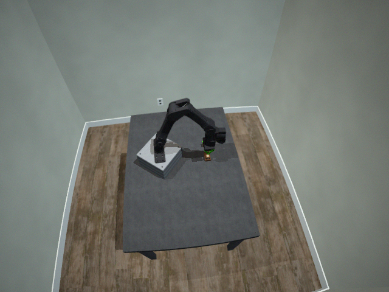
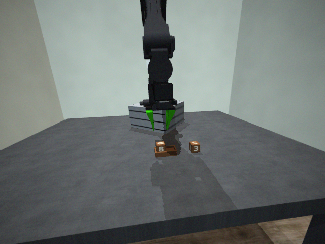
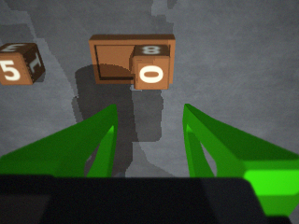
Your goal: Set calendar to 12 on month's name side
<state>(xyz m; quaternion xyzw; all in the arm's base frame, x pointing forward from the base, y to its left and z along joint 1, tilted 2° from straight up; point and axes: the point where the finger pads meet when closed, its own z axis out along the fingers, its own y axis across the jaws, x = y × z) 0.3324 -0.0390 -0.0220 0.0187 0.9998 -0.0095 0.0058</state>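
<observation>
My hand is 2 cm to the right of the brown tray and 9 cm above it.
</observation>
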